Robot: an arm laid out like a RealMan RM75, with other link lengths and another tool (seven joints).
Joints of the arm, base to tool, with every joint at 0 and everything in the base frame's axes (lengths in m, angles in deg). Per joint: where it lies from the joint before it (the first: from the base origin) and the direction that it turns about. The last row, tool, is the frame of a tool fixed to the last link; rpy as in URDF.
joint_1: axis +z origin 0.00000 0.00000 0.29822
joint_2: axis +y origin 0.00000 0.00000 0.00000
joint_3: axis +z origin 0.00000 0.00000 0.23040
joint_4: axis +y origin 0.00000 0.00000 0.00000
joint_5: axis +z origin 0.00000 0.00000 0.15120
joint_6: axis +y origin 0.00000 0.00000 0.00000
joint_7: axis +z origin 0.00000 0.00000 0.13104
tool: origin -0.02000 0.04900 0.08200 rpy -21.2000 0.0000 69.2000
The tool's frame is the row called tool.
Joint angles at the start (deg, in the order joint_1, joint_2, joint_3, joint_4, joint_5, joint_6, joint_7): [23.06, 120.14, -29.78, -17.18, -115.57, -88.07, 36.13]
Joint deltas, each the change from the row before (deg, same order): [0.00, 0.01, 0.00, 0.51, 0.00, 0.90, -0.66]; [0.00, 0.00, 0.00, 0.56, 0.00, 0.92, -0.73]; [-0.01, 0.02, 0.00, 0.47, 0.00, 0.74, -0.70]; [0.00, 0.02, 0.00, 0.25, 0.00, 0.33, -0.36]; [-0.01, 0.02, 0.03, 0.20, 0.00, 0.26, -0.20]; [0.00, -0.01, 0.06, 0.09, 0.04, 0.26, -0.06]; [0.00, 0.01, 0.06, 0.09, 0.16, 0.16, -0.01]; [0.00, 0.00, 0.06, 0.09, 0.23, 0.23, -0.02]
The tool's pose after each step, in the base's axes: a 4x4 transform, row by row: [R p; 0 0 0 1], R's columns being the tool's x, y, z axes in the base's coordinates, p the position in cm. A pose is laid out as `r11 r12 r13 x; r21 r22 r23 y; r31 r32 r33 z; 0 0 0 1`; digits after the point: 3 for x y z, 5 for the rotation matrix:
0.05024 -0.66062 -0.74904 17.956; -0.85507 -0.41599 0.30953 20.480; -0.51608 0.62493 -0.58577 -2.878; 0 0 0 1
0.05264 -0.66903 -0.74137 18.168; -0.85291 -0.41626 0.31508 20.532; -0.51940 0.61574 -0.59253 -3.122; 0 0 0 1
0.05589 -0.67545 -0.73529 18.338; -0.85091 -0.41749 0.31883 20.553; -0.52232 0.60785 -0.59808 -3.335; 0 0 0 1
0.05759 -0.67794 -0.73286 18.402; -0.85008 -0.41822 0.32008 20.550; -0.52349 0.60456 -0.60039 -3.442; 0 0 0 1
0.05710 -0.68000 -0.73098 18.448; -0.84968 -0.41753 0.32204 20.554; -0.52419 0.60272 -0.60163 -3.520; 0 0 0 1
0.05556 -0.68276 -0.72853 18.511; -0.84872 -0.41662 0.32572 20.618; -0.52591 0.60022 -0.60262 -3.549; 0 0 0 1
0.05217 -0.68377 -0.72783 18.517; -0.84736 -0.41598 0.33005 20.695; -0.52844 0.59952 -0.60110 -3.548; 0 0 0 1
0.04829 -0.68552 -0.72645 18.541; -0.84527 -0.41554 0.33593 20.811; -0.53216 0.59782 -0.59952 -3.540; 0 0 0 1

